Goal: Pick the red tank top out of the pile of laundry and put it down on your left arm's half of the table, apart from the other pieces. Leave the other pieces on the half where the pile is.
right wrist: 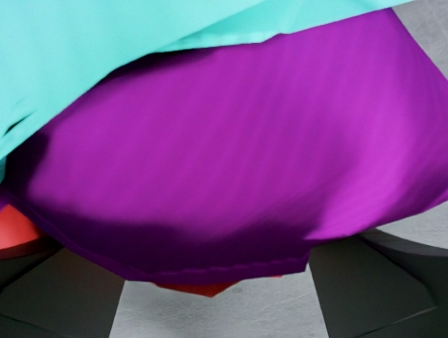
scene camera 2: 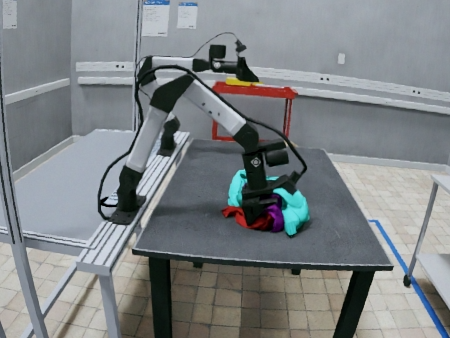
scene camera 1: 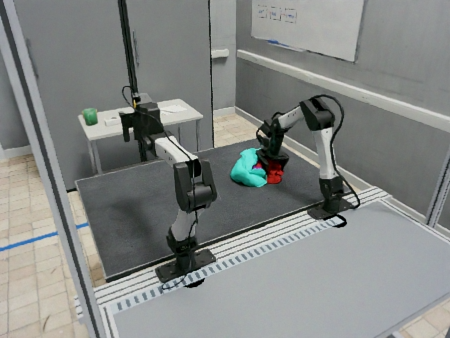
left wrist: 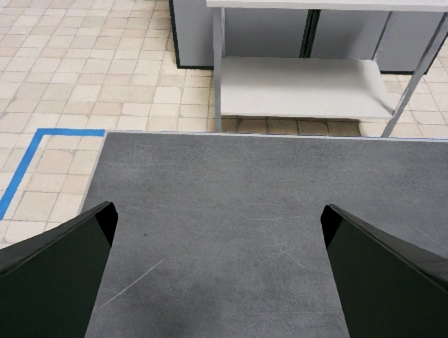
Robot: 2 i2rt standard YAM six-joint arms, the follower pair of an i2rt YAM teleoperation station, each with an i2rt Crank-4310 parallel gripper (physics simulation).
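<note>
The red tank top (scene camera 1: 275, 175) (scene camera 2: 239, 216) (right wrist: 17, 227) is crumpled at the front of the pile in scene camera 1, partly under a purple piece (scene camera 1: 258, 166) (scene camera 2: 276, 212) (right wrist: 240, 140). A turquoise piece (scene camera 1: 246, 170) (scene camera 2: 296, 207) (right wrist: 75, 50) lies beside and over the purple one. My right gripper (scene camera 1: 272, 164) (scene camera 2: 259, 207) (right wrist: 219, 199) is open and down at the pile, its fingers apart around purple and red cloth; the purple cloth hides its fingertips in the right wrist view. My left gripper (scene camera 1: 126, 131) (scene camera 2: 251, 76) (left wrist: 219, 208) is open and empty, high above the table.
The dark table (scene camera 1: 120, 235) (scene camera 2: 170, 235) (left wrist: 220, 170) holds the pile on its right half in scene camera 1. A white side table (scene camera 1: 102, 131) with a green object (scene camera 1: 90, 116) stands behind it. A red stand (scene camera 2: 287, 92) is at the back in scene camera 2.
</note>
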